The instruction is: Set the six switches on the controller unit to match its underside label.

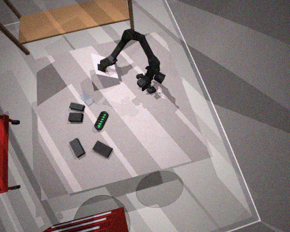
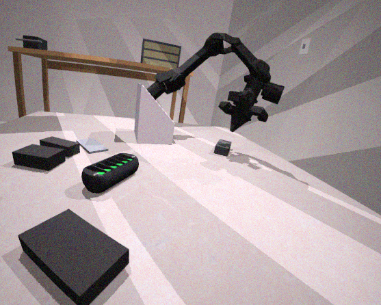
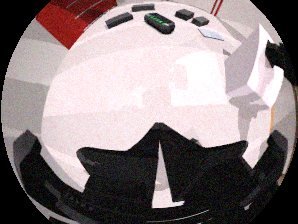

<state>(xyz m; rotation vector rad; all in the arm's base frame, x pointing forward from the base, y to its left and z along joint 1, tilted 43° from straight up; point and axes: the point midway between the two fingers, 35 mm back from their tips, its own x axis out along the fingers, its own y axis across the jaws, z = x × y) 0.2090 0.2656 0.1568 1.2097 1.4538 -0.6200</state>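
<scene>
My gripper tip is now 38 cm to the left of the dark block, 38 cm short of it and 11 cm above it. The rest, counted from my gripper tip: dark box (15 cm behind, 11 cm below, 5 cm to the left); grey plate (48 cm to the right, 12 cm below, 8 cm behind).
</scene>
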